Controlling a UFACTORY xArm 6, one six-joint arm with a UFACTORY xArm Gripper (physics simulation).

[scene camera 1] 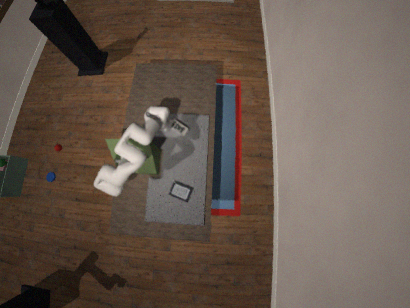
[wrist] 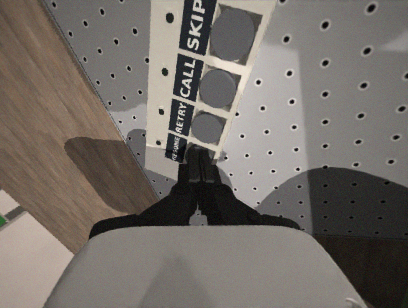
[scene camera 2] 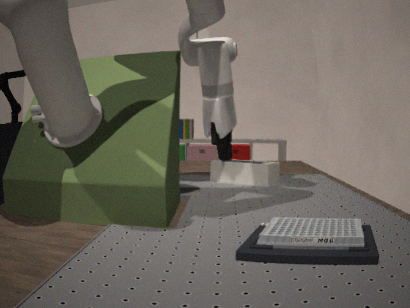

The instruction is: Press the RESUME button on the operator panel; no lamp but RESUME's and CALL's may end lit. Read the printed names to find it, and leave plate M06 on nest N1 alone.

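Where they show: gripper, between the fingertips: [scene camera 1: 172,124] [wrist: 196,163] [scene camera 2: 225,158]; arm's base, origin of its link: [scene camera 2: 72,120].
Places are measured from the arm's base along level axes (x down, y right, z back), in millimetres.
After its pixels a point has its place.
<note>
The cream operator panel [scene camera 1: 180,127] {x 100, y -291, z -352 mm} [scene camera 2: 245,173] {x 129, y -271, z -339 mm} [wrist: 156,95] {x 104, y -334, z -354 mm} stands at the far end of the grey board. In the wrist view its grey round buttons run beside the labels SKIP [wrist: 196,25] {x 104, y -288, z -381 mm}, CALL [wrist: 187,78] {x 104, y -305, z -357 mm}, RETRY [wrist: 180,118] {x 104, y -322, z -332 mm} and RESUME [wrist: 175,148] {x 104, y -339, z -307 mm}. The small lamps beside the labels look dark. My gripper [scene camera 2: 225,158] {x 98, y -322, z -292 mm} [wrist: 196,163] {x 98, y -322, z -292 mm} is shut and empty, pointing down, its tips over the RESUME button and covering most of it; whether they touch it cannot be told. Plate M06 [scene camera 1: 181,190] {x 138, y 212, z -386 mm} [scene camera 2: 312,231] {x 131, y 237, z -371 mm} sits on dark nest N1 [scene camera 2: 307,255] {x 146, y 276, z -356 mm}.
A green sloped block [scene camera 1: 150,162] {x 10, y 12, z -163 mm} [scene camera 2: 100,200] {x 128, y 87, z -84 mm} stands by the arm's base, beside the perforated grey board [scene camera 1: 165,212] {x 156, y 390, z -262 mm} [scene camera 2: 200,270] {x 157, y 277, z -246 mm} [wrist: 275,145] {x 157, y -260, z -265 mm}. A blue trough with a red border [scene camera 1: 237,150] lies past the board's edge. A shelf [scene camera 2: 282,150] stands behind.
</note>
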